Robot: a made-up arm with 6 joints.
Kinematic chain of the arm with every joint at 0, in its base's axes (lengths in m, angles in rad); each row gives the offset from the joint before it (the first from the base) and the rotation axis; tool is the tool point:
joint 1: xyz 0 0 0.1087 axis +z
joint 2: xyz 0 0.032 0 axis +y
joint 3: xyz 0 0 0.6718 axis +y
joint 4: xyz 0 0 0.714 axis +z
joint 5: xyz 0 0 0 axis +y
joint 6: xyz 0 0 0.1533 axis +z
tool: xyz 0 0 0
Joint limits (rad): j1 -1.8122..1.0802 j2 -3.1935..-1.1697 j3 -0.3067..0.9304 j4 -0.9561..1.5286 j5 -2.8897..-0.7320 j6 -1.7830..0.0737
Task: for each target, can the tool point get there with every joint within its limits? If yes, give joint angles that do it. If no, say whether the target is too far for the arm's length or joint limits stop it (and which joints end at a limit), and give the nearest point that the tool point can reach.
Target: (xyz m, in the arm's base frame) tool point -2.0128 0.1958 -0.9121
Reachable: no: too far | nearest point -1.3389 0.1302 -0.5703 | short by 0.758 m
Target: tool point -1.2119 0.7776 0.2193
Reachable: yes | joints -0.5908 -1.7278 0.5688 0.4971 -0.9946 -0.4007
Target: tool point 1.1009 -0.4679 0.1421
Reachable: no: joint limits stop it (at a limit: joint 2, joint 3) | nearest point 0.3422 -0.1455 -1.1030 | short by 1.493 m
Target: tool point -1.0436 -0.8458 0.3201
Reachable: yes | joints 0.7753 -1.7064 0.7222 -0.6661 -1.4879 -0.4937
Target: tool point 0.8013 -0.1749 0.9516
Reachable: no: joint limits stop it (at a limit: joint 1, joint 2, joint 3, joint 4) | nearest point 0.3006 0.7626 0.9348 | short by 1.063 m
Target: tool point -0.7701 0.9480 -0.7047
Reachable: yes | joints -0.8738 -2.3190 0.4481 0.1108 -0.9621 -0.7031
